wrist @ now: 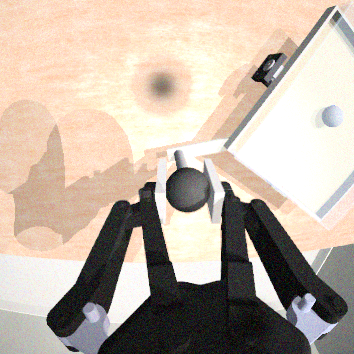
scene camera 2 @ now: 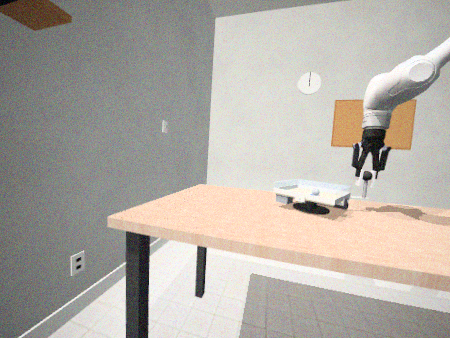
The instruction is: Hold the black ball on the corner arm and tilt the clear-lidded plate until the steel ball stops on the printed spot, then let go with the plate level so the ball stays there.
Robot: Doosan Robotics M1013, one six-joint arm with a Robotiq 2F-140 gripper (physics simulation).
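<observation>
The black ball [scene camera 2: 367, 175] [wrist: 187, 190] tops a grey post [scene camera 2: 365, 189] [wrist: 180, 159] on the white corner arm [wrist: 207, 147]. My gripper [scene camera 2: 367, 176] [wrist: 184, 171] is shut on the black ball, one pale pad on each side. The clear-lidded plate [scene camera 2: 329, 199] [wrist: 285, 140] stands beside it on a dark round base [scene camera 2: 315, 209]; its right part is cut off in the wrist view. Its exact tilt is hard to tell. The steel ball [scene camera 2: 315, 192] [wrist: 332, 116] sits on the plate floor, away from the walls. The printed spot does not show in either view.
The plate stands on a wooden table [scene camera 2: 215, 215] [wrist: 75, 50], near its far edge. A small black block [wrist: 270, 69] is fixed at the plate's side. The arm's shadow falls on the table. A clock [scene camera 2: 309, 83] and an orange board [scene camera 2: 346, 122] hang on the wall behind.
</observation>
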